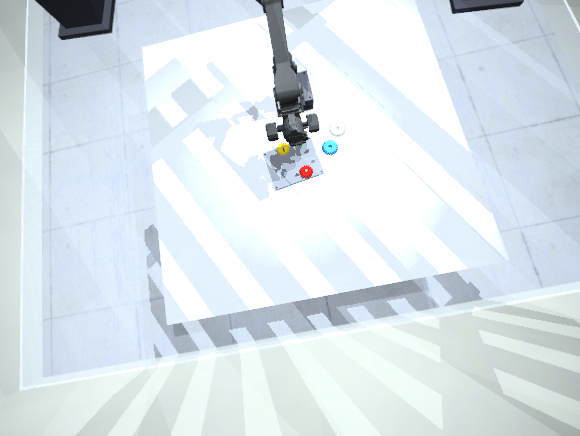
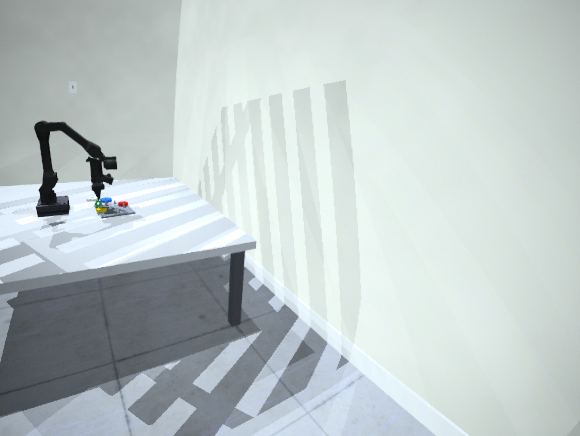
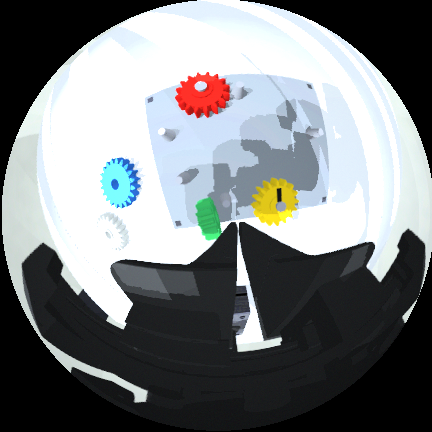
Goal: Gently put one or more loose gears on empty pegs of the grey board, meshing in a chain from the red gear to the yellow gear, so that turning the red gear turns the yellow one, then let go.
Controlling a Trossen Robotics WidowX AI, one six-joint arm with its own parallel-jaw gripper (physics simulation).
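Pixels of known places: gripper, fingertip midpoint: (image 2: pixel 99 199) (image 3: pixel 236 227); arm's base, link origin: (image 2: pixel 48 202).
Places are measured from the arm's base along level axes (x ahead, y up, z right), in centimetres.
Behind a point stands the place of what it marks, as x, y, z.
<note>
The grey board (image 3: pixel 278 109) @(35.8, -4.8, 2.4) (image 1: pixel 286 178) @(38.0, -4.8, 2.5) (image 2: pixel 127 211) @(38.5, -4.8, 5.5) lies on the white table. The red gear (image 3: pixel 203 95) @(35.1, -3.1, -5.4) (image 1: pixel 306 171) @(36.5, -2.7, -5.8) (image 2: pixel 123 203) sits on a peg at one corner, and the yellow gear (image 3: pixel 274 201) @(25.7, -3.1, 2.6) (image 1: pixel 283 149) @(26.2, -2.9, 3.0) (image 2: pixel 101 210) @(25.6, -3.8, 5.1) on a peg at another. A green gear (image 3: pixel 208 219) @(24.0, -1.0, -3.8) (image 2: pixel 98 203) @(23.0, -2.4, -2.8) stands on its edge at the board's near rim, off any peg. A blue gear (image 3: pixel 119 182) @(26.2, -3.9, -15.1) (image 1: pixel 330 147) @(27.0, -3.9, -16.1) (image 2: pixel 106 200) @(26.6, -4.0, -12.9) and a white gear (image 3: pixel 112 231) @(18.8, -4.1, -18.6) (image 1: pixel 337 129) @(19.0, -3.9, -19.6) lie flat on the table beside the board. My gripper (image 3: pixel 236 227) @(24.1, 0.2, -1.5) (image 1: pixel 297 142) @(24.1, 0.2, -1.5) (image 2: pixel 97 195) @(24.1, 0.2, -1.5) is shut and empty, its tips just beside the green gear.
Several bare pegs stand on the board, among them a peg (image 3: pixel 240 90) @(36.2, -3.3, -2.1) next to the red gear, a peg (image 3: pixel 167 132) @(31.3, -3.2, -8.4) near the left rim and a peg (image 3: pixel 314 131) @(34.0, -3.2, 6.2) near the right rim. Striped light and shadow cross the table.
</note>
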